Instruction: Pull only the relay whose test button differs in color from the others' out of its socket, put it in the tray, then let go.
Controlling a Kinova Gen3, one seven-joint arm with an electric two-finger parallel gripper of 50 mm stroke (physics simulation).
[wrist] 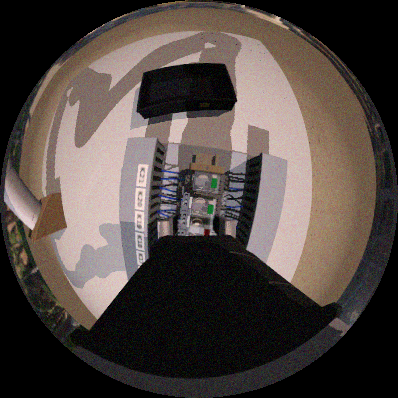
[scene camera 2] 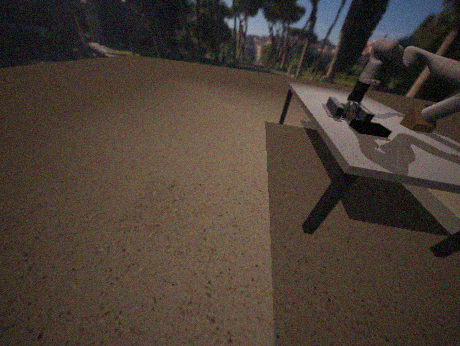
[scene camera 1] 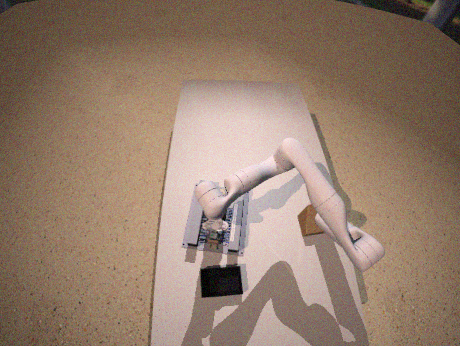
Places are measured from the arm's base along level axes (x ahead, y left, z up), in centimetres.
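Where they show: gripper, between the fingertips: (wrist: 194, 222) (scene camera 2: 349, 111); arm's base, origin of its link: (wrist: 35, 215) (scene camera 2: 427, 115).
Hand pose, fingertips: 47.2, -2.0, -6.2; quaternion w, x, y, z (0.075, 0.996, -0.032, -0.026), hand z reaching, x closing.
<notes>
Each offset is from my fingertips to the centre of the thing, as dx, dy, dz. "spot": to the spot under its first point.
A relay with a red test button @(+0.6, -0.1, +1.8) (wrist: 207, 232) sits in the row in the wrist view, partly hidden by the black gripper body. Two relays with green buttons, one @(+1.7, +5.5, +1.8) (wrist: 205, 182) nearer the tray and one @(+1.1, +2.8, +1.8) (wrist: 202, 206) beside the red one, sit in the same row. My gripper (wrist: 194, 222) is open, its two grey fingertips on either side of the red-button relay, with nothing held. How deep the fingertips reach is hard to tell. The black tray @(spot: -0.6, +23.9, -2.7) (scene camera 1: 221, 281) (wrist: 185, 111) lies beyond the end of the relay row; its inside looks dark.
Grey wiring ducts @(-8.7, -2.9, +0.3) (wrist: 136, 185) @(+8.1, -6.1, +0.3) (wrist: 270, 200) flank the row on both sides, with blue and black wires between. A tan end block @(+2.0, +7.4, -0.4) (wrist: 207, 166) closes the row toward the tray. A brown block (scene camera 1: 311, 221) (wrist: 50, 216) stands near the arm's base.
</notes>
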